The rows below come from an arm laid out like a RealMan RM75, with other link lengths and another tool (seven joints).
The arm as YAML. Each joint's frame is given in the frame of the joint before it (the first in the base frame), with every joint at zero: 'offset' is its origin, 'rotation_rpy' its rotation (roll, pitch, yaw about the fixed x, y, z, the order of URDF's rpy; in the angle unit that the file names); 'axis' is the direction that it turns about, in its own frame. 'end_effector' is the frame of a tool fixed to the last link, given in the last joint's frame.
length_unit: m
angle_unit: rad
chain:
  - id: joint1
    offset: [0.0, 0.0, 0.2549]
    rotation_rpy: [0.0, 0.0, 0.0]
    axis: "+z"
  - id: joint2
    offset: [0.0, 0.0, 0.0]
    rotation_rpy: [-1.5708, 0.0, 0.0]
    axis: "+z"
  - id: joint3
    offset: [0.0, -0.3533, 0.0]
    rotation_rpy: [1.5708, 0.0, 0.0]
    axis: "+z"
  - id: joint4
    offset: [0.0, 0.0, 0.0]
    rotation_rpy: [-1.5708, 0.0, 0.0]
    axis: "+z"
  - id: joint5
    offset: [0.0, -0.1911, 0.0]
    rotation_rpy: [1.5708, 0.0, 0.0]
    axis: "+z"
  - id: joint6
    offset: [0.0, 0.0, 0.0]
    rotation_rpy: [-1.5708, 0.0, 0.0]
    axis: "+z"
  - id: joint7
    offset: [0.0, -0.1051, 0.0]
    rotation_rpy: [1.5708, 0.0, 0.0]
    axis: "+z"
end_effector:
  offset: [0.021, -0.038, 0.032]
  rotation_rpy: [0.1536, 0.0, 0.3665]
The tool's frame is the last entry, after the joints.
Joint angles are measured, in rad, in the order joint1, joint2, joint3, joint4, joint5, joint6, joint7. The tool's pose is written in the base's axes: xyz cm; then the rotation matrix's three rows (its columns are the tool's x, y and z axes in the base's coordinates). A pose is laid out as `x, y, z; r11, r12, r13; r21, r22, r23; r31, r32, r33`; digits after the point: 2 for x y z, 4 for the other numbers.
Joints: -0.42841, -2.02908, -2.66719, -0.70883, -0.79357, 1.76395, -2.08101
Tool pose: -42.36, 32.24, 0.53; 0.5693, 0.8123, 0.1267; 0.7455, -0.5750, 0.3371; 0.3466, -0.0975, -0.9329
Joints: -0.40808, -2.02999, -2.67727, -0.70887, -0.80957, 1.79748, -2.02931
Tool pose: -42.37, 31.39, 0.62; 0.5888, 0.7918, 0.1621; 0.7192, -0.6049, 0.3418; 0.3687, -0.0847, -0.9257
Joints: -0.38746, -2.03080, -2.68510, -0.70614, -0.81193, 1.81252, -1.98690
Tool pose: -42.72, 30.49, 0.64; 0.6008, 0.7800, 0.1751; 0.7039, -0.6200, 0.3467; 0.3789, -0.0850, -0.9215
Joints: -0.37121, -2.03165, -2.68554, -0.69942, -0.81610, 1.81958, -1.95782
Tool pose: -42.99, 29.78, 0.52; 0.6062, 0.7735, 0.1846; 0.6956, -0.6283, 0.3483; 0.3855, -0.0827, -0.9190
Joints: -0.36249, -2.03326, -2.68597, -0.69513, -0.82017, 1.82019, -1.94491
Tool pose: -43.13, 29.41, 0.40; 0.6060, 0.7725, 0.1896; 0.6926, -0.6297, 0.3519; 0.3912, -0.0819, -0.9166
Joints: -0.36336, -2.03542, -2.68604, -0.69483, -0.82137, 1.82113, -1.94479
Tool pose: -43.03, 29.43, 0.29; 0.6056, 0.7719, 0.1934; 0.6919, -0.6308, 0.3512; 0.3931, -0.0788, -0.9161
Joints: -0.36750, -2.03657, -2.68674, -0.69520, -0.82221, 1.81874, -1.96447
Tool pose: -42.96, 29.58, 0.23; 0.5933, 0.7816, 0.1926; 0.7023, -0.6195, 0.3507; 0.3935, -0.0728, -0.9164
